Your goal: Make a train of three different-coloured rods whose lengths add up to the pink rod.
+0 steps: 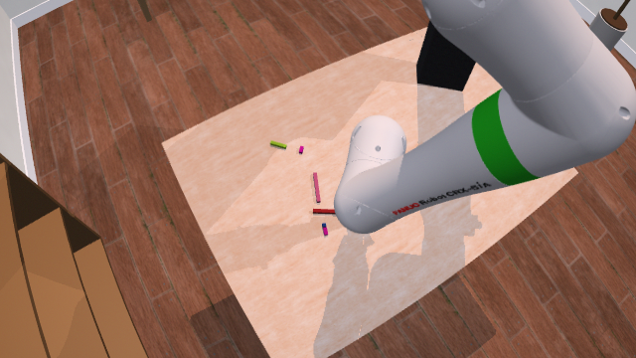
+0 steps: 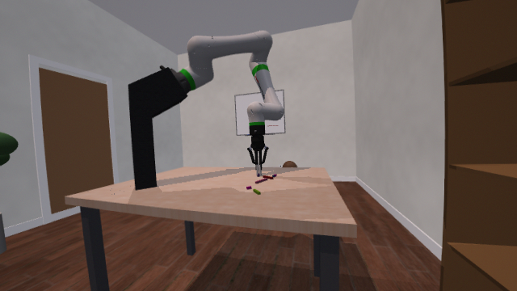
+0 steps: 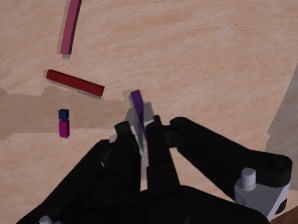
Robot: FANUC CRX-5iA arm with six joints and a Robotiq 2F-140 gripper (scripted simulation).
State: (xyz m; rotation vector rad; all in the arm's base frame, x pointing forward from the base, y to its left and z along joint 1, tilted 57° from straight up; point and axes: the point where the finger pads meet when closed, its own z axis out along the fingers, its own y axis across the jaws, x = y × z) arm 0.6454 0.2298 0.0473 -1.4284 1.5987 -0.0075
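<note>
Right now the blue rod is 90 mm ahead of my hand, 30 mm below it and 10 mm to the right of it. Also, from my hand: red rod: 70 mm ahead, 50 mm to the right, 30 mm below; purple rod: 30 mm below; pink rod: 130 mm to the right, 60 mm ahead, 30 mm below.
</note>
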